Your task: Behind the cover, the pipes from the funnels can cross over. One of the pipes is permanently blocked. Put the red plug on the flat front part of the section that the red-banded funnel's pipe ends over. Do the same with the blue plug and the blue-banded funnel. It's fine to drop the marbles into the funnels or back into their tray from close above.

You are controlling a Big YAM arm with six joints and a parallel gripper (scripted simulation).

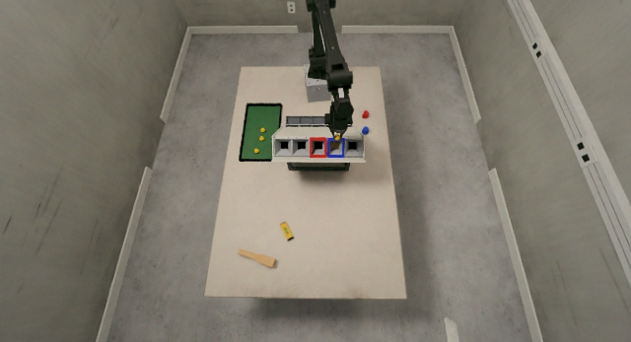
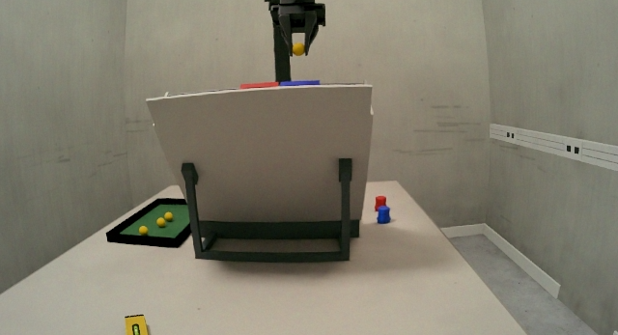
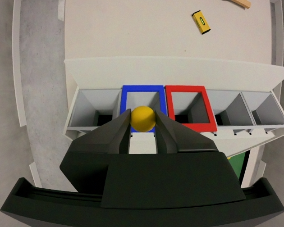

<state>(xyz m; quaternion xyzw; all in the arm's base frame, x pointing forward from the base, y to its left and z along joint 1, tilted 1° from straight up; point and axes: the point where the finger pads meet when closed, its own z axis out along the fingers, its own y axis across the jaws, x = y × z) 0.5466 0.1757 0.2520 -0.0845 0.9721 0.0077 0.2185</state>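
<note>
Now: the blue band 8 cm below my hand. The rest, counted from my hand: blue plug 39 cm below, 30 cm behind, 14 cm to the left; cover 20 cm below, 13 cm behind, 10 cm to the right; red band 8 cm below, 7 cm to the right, 1 cm ahead.
</note>
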